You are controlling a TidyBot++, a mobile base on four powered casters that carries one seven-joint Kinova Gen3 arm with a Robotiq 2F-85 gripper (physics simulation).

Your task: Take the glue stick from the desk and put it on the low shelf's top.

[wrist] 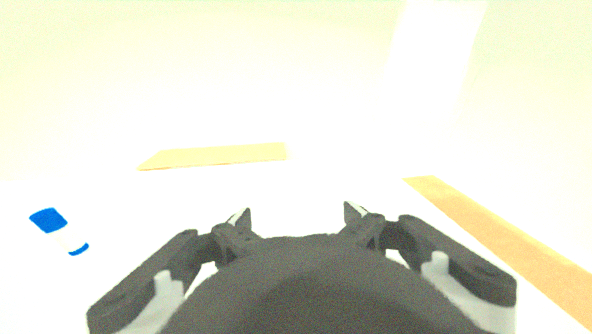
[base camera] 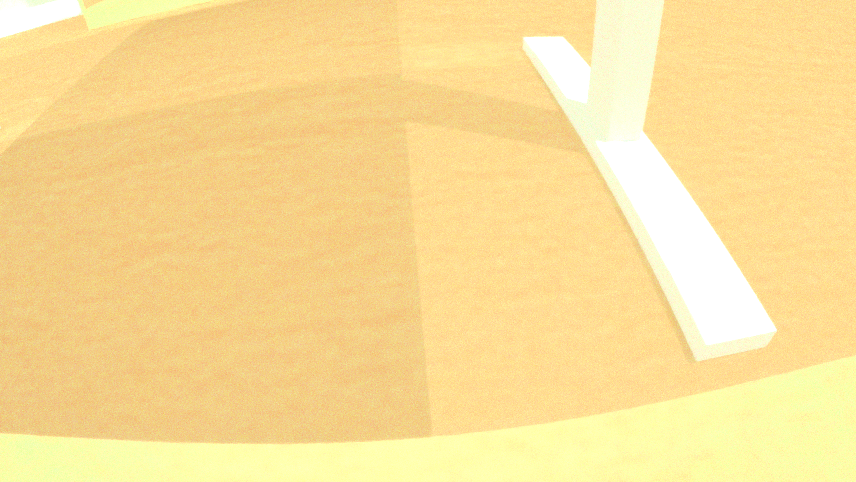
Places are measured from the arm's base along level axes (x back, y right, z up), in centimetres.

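Pixels of known places: gripper, fingertip midpoint: (wrist: 297,214).
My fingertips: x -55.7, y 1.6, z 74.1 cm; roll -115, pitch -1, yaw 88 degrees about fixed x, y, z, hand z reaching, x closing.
Note:
For each thing: its top centre in the pictures, then the offset to it from my fingertips. "spot": a spot on its surface instead. Level surfaces: height alone.
- glue stick, middle of its top: (wrist: 41,213) dy -42.9, dx -13.5, dz -8.7 cm
- white desk, its level: dz -18.7 cm
- white desk leg, surface spot: (base camera: 625,71) spot: dy +21.3, dx -7.1, dz -101.5 cm
- wooden floor, its level: dz -113.7 cm
The glue stick (wrist: 59,232), white with a blue section at one end and a thin blue band at the other, lies on the white desk (wrist: 310,195) at the left of the wrist view. My gripper (wrist: 297,214) is open, with its fingers wide apart and no object between them. The glue stick is to the left of the left finger, apart from it. The low shelf cannot be made out for certain in either view.
In the base camera view, a white desk leg (base camera: 625,71) stands on a long white foot (base camera: 682,245) at the right. A pale yellow panel edge (base camera: 137,10) shows at the upper left. In the wrist view, a strip of wooden floor (wrist: 505,240) runs along the desk's right side.

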